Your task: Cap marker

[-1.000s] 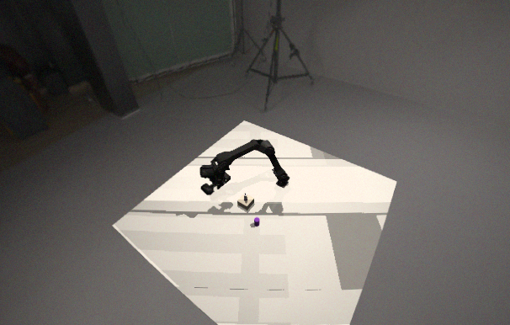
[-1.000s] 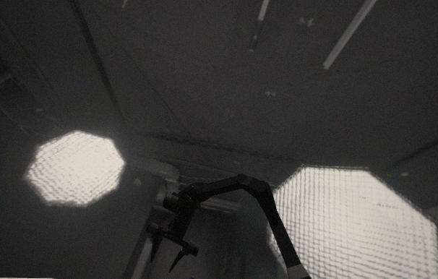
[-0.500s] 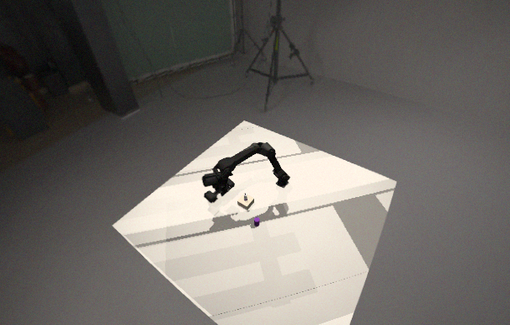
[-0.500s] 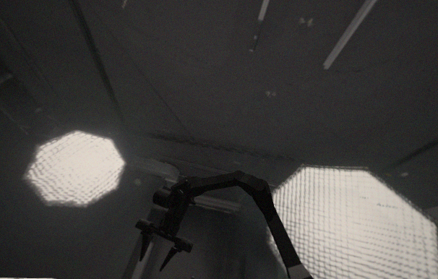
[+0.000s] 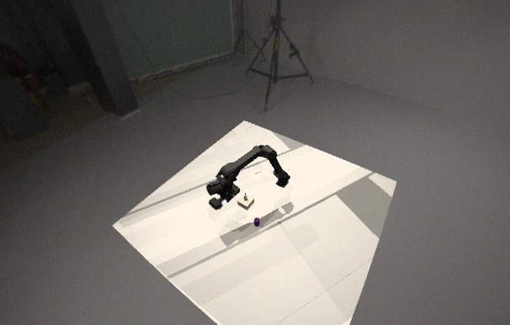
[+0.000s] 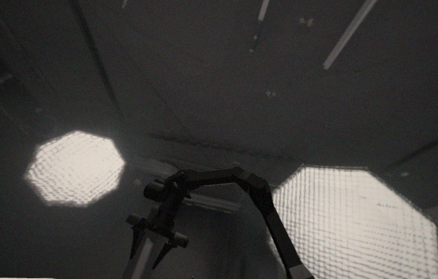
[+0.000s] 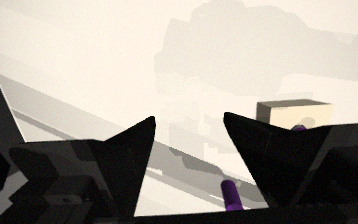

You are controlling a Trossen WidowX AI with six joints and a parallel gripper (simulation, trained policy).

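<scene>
The purple cap is 60 mm behind my gripper tip, 190 mm to the left of it and 80 mm below it.
</scene>
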